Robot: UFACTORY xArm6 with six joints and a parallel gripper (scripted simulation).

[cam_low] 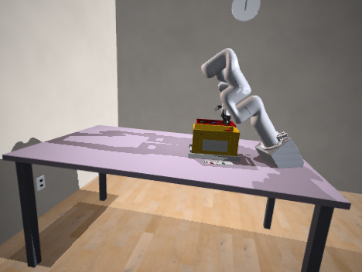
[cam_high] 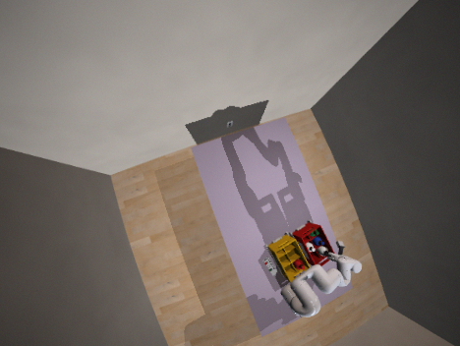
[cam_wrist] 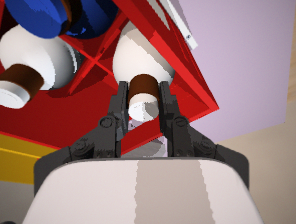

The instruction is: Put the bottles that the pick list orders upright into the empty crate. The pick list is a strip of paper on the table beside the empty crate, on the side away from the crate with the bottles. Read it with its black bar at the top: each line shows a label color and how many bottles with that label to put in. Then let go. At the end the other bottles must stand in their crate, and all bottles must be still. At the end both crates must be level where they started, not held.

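Right now my hand is 7 cm above the white bottle. The rest, counted from my hand: red crate: 7 cm ahead, 7 cm to the left, 9 cm below; blue-label bottle: 8 cm ahead, 3 cm to the left, 9 cm below; green-label bottle: 17 cm ahead, 6 cm to the left, 9 cm below.
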